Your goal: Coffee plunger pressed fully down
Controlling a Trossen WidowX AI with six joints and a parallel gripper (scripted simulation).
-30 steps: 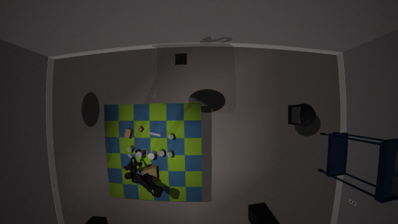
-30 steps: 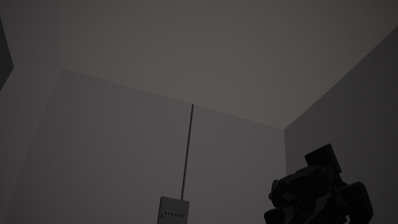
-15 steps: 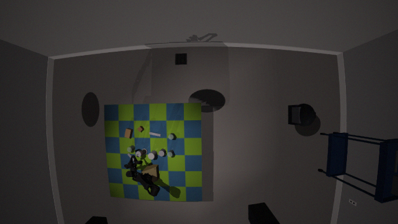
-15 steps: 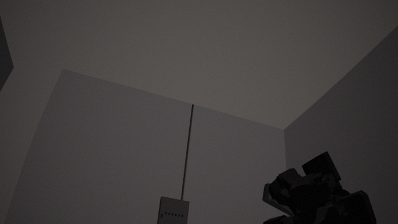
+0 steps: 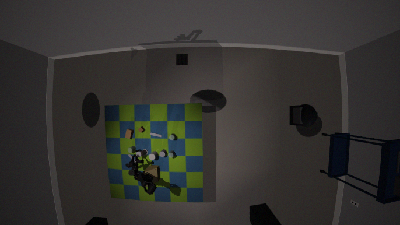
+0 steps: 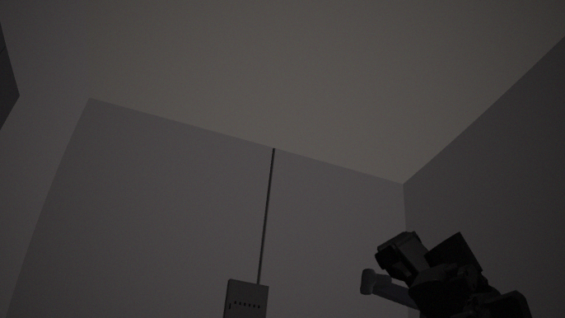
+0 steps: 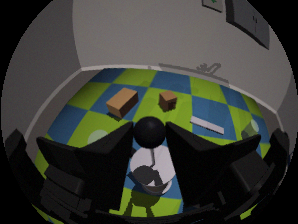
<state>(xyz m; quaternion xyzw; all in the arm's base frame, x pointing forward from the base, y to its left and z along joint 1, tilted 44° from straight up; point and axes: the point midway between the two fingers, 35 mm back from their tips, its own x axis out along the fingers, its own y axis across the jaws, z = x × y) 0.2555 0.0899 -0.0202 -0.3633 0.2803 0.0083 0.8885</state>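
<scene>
Now: gripper tip 11 cm above the coffee press and 1 cm past it.
</scene>
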